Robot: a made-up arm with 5 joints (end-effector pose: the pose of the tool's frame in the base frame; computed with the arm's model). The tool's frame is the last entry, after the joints. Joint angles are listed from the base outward.
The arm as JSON. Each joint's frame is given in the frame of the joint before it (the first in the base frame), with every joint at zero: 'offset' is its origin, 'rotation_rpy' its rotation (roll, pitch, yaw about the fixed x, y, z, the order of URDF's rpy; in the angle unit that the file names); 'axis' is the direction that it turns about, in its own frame. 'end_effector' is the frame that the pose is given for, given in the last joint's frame.
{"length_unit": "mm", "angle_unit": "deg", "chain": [
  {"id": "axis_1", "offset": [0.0, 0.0, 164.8], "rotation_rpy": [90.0, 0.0, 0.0], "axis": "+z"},
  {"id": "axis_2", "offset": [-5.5, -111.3, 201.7], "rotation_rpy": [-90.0, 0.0, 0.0], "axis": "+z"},
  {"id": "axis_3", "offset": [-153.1, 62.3, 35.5], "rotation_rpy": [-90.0, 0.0, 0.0], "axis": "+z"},
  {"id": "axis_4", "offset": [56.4, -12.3, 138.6], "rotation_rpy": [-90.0, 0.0, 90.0], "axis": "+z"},
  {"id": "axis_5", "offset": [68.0, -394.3, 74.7], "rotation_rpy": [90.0, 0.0, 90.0], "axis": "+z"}
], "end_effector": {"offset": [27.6, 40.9, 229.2], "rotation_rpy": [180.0, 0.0, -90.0]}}
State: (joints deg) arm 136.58 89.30 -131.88 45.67 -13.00
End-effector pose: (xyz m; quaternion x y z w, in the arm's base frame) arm 0.0468 0.0190 -0.1370 -0.0809 0.7563 -0.3934 0.5164
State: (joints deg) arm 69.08 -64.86 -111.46 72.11 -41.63
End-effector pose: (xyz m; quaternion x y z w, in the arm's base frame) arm -0.0002 -0.4072 0.2912 -0.2822 -0.3079 -0.8839 0.2105
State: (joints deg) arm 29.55 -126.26 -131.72 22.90 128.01
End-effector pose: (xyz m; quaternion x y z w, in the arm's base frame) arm 0.1490 -0.6395 0.4814 0.0117 0.7674 0.2205 0.6020
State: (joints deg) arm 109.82 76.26 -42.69 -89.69 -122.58
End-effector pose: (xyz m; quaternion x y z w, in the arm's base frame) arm -0.0140 -0.4662 -0.4621 0.2099 -0.0107 -0.7614 0.6132
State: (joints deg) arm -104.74 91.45 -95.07 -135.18 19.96
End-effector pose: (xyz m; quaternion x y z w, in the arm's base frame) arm -0.1464 -0.8429 0.3362 -0.9140 -0.0680 0.0328 0.3986
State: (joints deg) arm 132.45 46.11 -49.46 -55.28 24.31
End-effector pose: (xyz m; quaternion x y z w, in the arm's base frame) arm 0.4928 0.0299 -0.3406 -0.0887 -0.7136 0.6488 0.2490
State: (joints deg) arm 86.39 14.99 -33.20 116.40 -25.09
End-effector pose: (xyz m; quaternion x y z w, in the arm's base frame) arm 0.2396 -0.4408 0.1087 -0.5634 -0.4387 -0.6045 0.3529
